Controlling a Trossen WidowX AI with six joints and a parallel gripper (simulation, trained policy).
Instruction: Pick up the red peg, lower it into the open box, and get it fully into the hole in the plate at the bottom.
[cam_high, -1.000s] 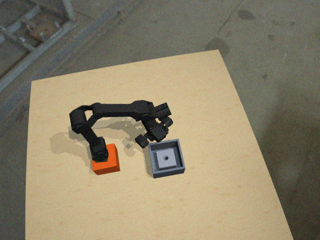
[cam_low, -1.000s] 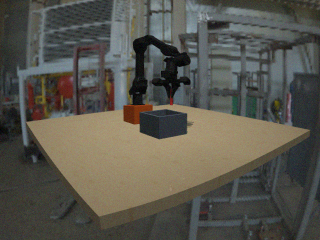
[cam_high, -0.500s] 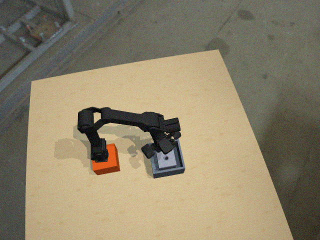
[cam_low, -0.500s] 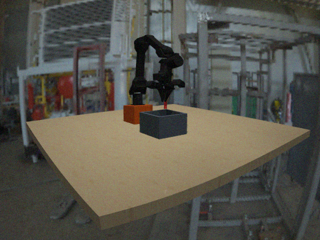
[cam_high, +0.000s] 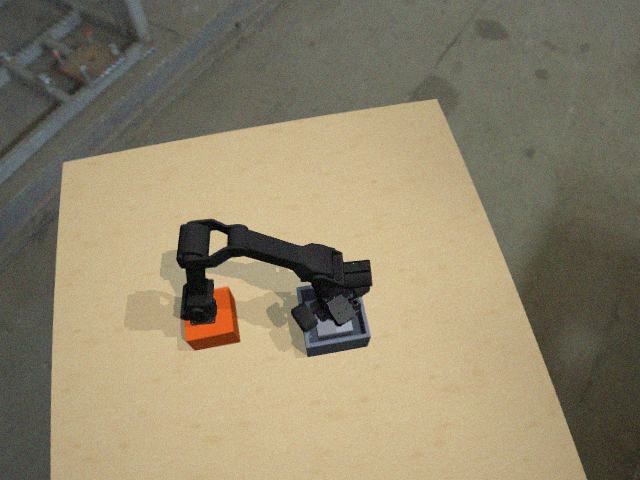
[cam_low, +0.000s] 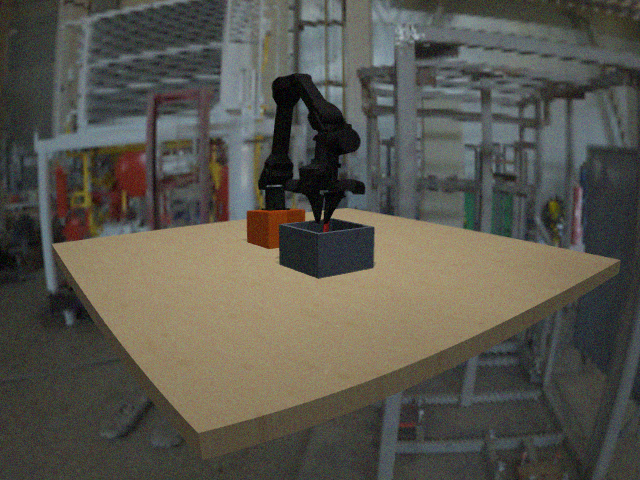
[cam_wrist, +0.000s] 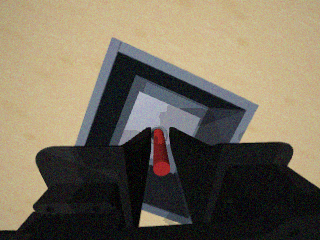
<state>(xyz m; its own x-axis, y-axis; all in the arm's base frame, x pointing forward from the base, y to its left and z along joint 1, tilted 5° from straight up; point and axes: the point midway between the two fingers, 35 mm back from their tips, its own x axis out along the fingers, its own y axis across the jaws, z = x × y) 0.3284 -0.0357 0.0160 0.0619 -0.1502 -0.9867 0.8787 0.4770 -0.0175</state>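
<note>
The red peg lies 20 mm to the left of my gripper tip, 20 mm below it and 10 mm behind it. From my gripper tip the other things lie so: grey box (80 mm below, 20 mm to the left, 10 mm behind); then plate (60 mm below, 20 mm to the left, 10 mm behind).
</note>
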